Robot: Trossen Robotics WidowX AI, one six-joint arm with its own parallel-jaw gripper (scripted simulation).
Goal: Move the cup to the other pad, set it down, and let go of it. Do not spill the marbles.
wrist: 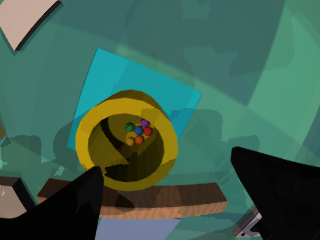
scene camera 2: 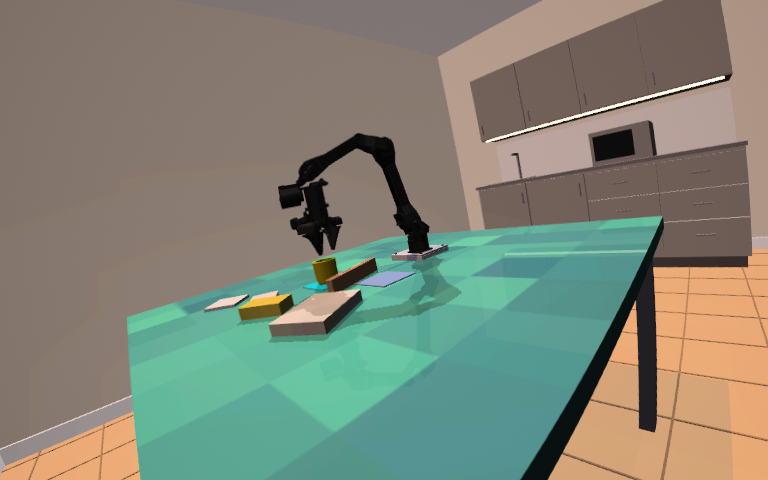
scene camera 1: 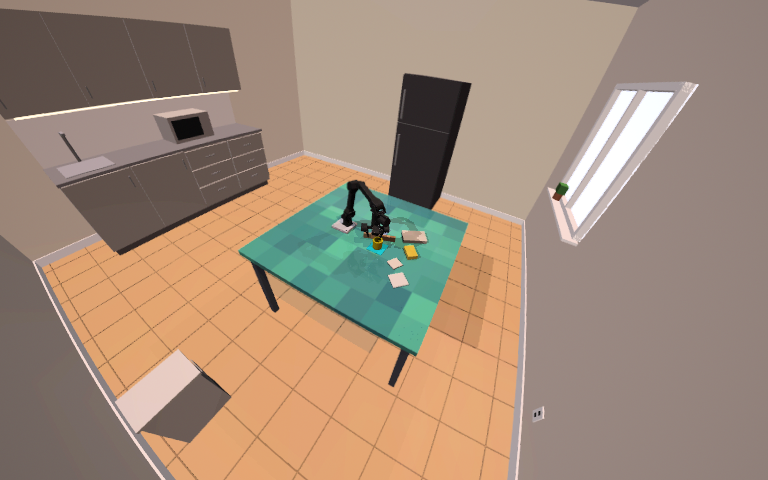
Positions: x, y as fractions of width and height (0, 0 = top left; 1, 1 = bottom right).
Labels:
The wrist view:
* my gripper: 0.53, 0.69
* brown wooden bar: 0.50, 0.84
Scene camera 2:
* my gripper: 0.43, 0.53
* yellow block: 0.34, 0.64
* beige block: 0.42, 0.65
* brown wooden bar: 0.45, 0.58

